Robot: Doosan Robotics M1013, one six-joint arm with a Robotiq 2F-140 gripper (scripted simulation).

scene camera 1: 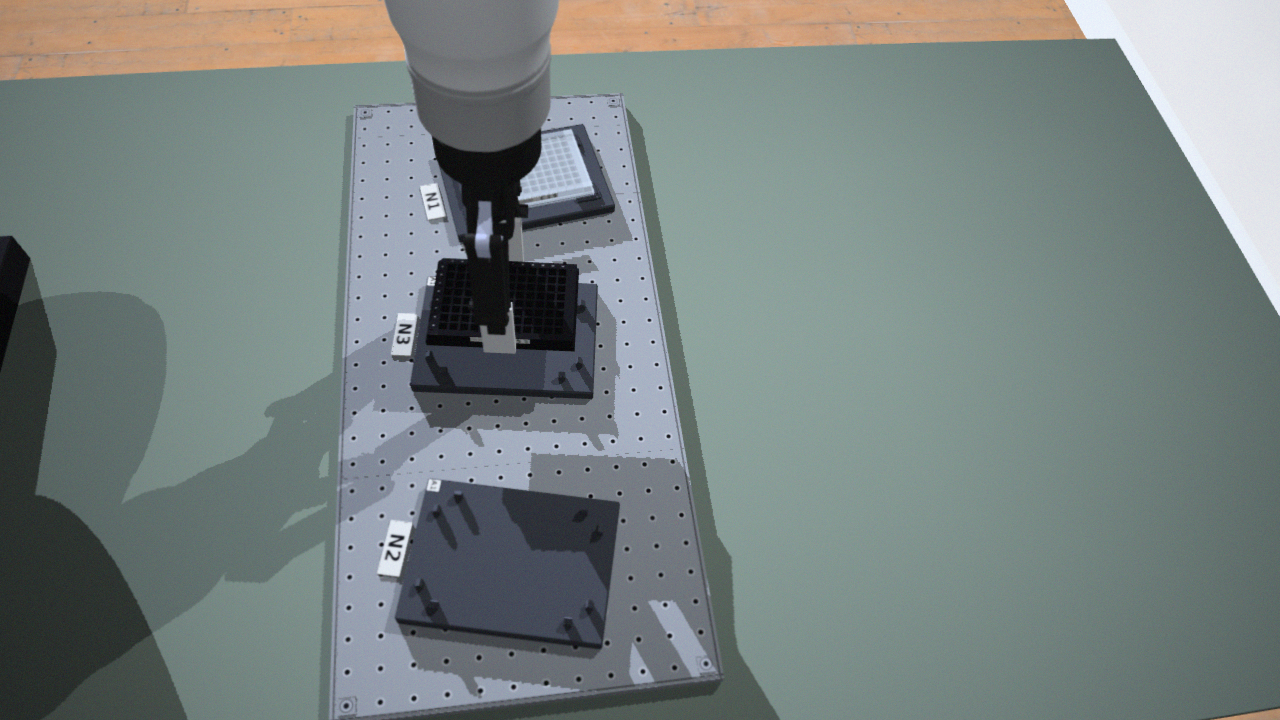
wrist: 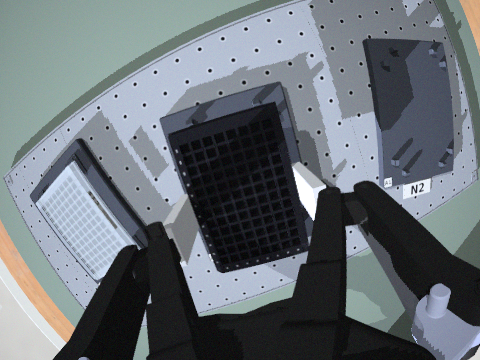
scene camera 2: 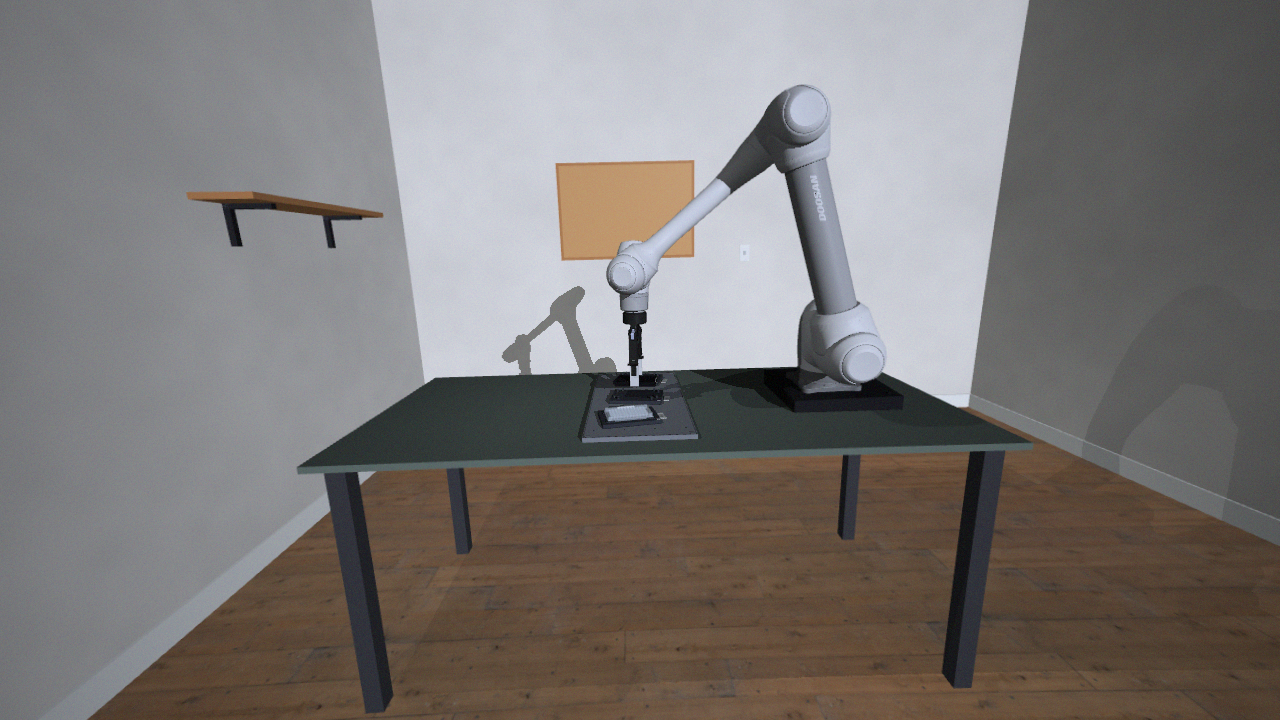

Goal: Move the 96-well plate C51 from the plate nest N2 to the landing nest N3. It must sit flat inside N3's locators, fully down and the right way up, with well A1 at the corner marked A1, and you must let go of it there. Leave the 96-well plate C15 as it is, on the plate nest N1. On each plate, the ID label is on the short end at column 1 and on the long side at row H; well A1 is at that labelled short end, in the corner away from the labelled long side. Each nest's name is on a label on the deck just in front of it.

The pictures show: my gripper, a plate C15, a black 96-well plate C51, a landing nest N3, a plate nest N2, an N2 label and an N3 label.
My gripper is seen too in the wrist view and in scene camera 2.
